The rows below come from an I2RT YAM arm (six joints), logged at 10 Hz.
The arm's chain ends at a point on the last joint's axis. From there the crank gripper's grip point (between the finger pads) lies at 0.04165 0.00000 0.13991 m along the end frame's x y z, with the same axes.
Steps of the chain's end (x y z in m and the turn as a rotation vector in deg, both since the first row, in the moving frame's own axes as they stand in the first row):
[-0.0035, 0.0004, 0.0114, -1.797, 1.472, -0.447]
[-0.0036, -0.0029, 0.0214, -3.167, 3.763, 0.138]
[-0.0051, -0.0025, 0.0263, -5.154, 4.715, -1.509]
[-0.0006, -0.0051, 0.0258, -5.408, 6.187, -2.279]
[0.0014, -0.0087, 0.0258, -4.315, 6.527, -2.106]
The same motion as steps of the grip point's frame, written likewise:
[0.0001, 0.0044, 0.0102, -1.797, 1.472, -0.447]
[0.0055, 0.0049, 0.0181, -3.167, 3.763, 0.138]
[0.0064, 0.0087, 0.0219, -5.154, 4.715, -1.509]
[0.0144, 0.0059, 0.0200, -5.408, 6.187, -2.279]
[0.0172, -0.0002, 0.0198, -4.315, 6.527, -2.106]

